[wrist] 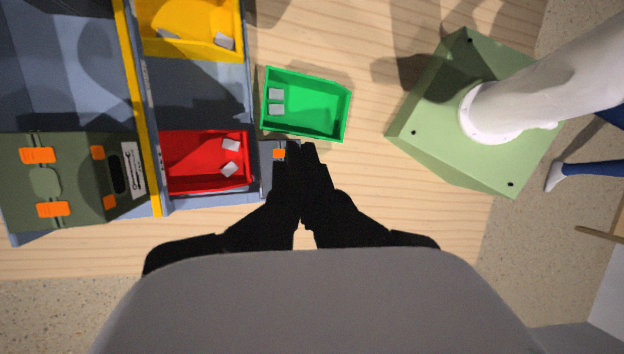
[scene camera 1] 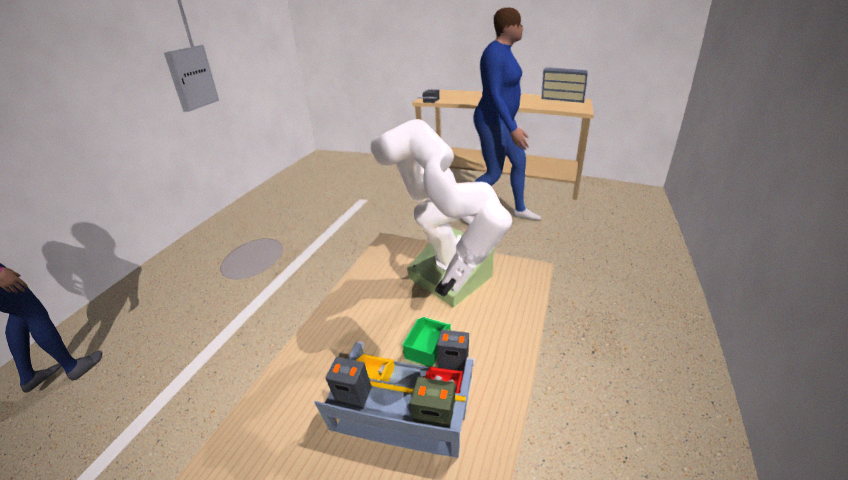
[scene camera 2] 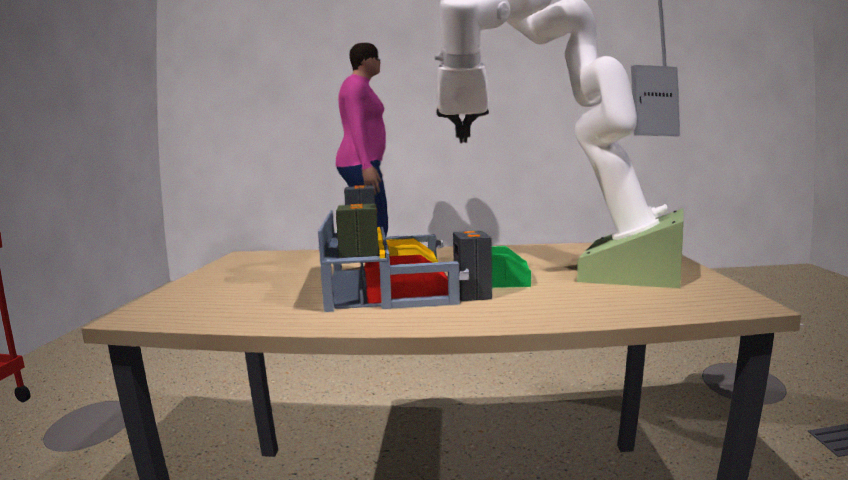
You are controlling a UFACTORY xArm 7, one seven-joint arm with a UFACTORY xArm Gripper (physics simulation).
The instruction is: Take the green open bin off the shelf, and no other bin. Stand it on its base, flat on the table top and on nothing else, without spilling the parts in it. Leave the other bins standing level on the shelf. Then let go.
The pictures show: the gripper, a green open bin and a red bin.
The gripper shows as well in the wrist view and in scene camera 1.
